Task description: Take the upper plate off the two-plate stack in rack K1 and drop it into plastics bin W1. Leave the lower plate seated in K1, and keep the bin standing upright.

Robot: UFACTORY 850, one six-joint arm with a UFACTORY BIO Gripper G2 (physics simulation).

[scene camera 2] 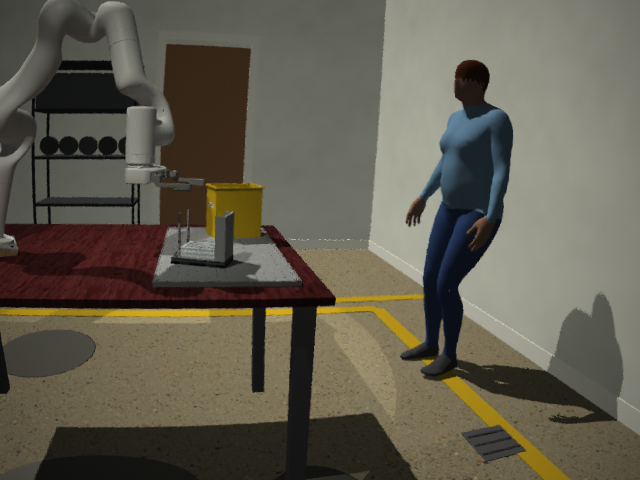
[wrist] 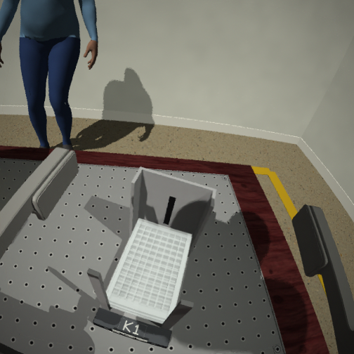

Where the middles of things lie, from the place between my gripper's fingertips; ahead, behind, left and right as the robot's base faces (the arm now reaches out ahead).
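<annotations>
Yellow plastics bin W1 (scene camera 2: 244, 199): from my hand, 6 cm ahead, 40 cm to the left, 13 cm below.
</annotations>
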